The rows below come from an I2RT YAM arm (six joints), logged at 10 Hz.
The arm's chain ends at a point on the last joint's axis. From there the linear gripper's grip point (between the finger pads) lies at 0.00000 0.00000 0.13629 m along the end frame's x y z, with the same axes.
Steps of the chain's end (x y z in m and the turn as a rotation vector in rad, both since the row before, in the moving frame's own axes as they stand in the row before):
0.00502 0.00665 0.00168 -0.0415 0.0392 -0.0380
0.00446 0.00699 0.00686 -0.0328 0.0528 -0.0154
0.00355 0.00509 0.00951 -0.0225 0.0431 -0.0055
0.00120 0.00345 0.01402 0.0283 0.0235 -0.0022
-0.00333 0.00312 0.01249 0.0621 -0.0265 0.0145
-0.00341 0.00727 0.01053 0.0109 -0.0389 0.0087
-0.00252 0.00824 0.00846 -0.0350 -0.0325 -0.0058
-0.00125 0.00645 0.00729 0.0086 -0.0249 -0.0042
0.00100 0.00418 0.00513 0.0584 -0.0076 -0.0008
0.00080 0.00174 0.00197 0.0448 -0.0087 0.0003
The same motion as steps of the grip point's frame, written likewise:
0.01047 0.01220 0.00146 -0.0415 0.0392 -0.0380
0.01169 0.01140 0.00660 -0.0328 0.0528 -0.0154
0.00943 0.00814 0.00935 -0.0225 0.0431 -0.0055
0.00440 -0.00041 0.01393 0.0283 0.0235 -0.0022
-0.00688 -0.00536 0.01218 0.0621 -0.0265 0.0145
-0.00870 0.00576 0.01042 0.0109 -0.0389 0.0087
-0.00693 0.01302 0.00830 -0.0350 -0.0325 -0.0058
-0.00465 0.00529 0.00724 0.0086 -0.0249 -0.0042
-0.00004 -0.00377 0.00489 0.0584 -0.0076 -0.0008
-0.00038 -0.00436 0.00183 0.0448 -0.0087 0.0003

